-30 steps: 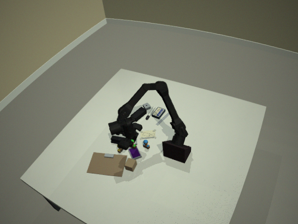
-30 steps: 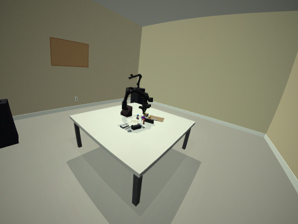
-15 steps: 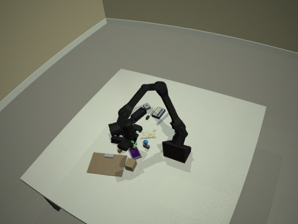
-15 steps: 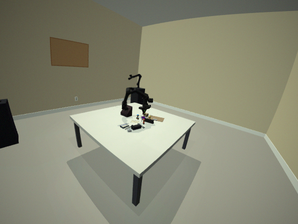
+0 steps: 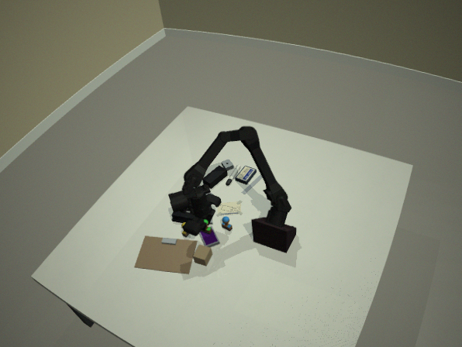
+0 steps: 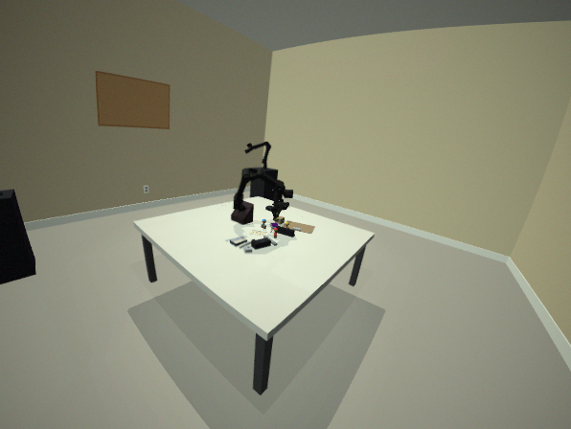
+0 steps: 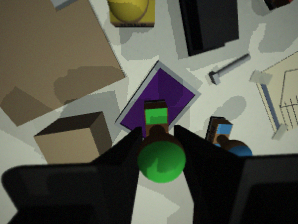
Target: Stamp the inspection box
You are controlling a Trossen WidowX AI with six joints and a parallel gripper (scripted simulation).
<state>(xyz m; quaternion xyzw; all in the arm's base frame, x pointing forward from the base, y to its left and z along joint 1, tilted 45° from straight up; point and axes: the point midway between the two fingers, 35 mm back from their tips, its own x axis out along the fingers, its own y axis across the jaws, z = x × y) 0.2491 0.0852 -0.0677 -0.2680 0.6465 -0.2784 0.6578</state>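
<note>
Now: the purple pad 7 cm below my gripper tip. Also, from my gripper tip: blue-knobbed stamp: 4 cm behind, 8 cm to the right, 5 cm below; green-knobbed stamp: right at my gripper tip; yellow-knobbed stamp: 9 cm ahead, 1 cm to the left, 5 cm below.
</note>
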